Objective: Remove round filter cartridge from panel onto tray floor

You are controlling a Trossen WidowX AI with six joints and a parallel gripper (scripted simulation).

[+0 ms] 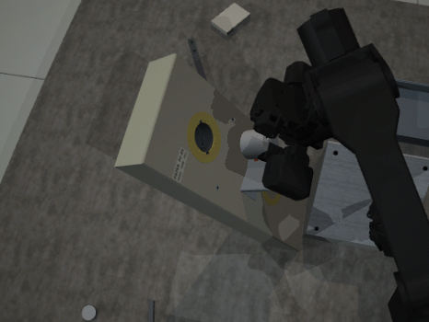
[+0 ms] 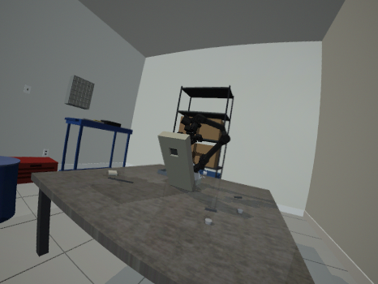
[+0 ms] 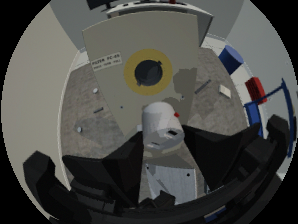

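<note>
The tray is 320 mm to the right of my gripper tip, 280 mm below it and 270 mm behind it. From my gripper tip the other things lie so: round filter cartridge (right at my gripper tip); then block (460 mm to the right, 290 mm below, 220 mm ahead).
</note>
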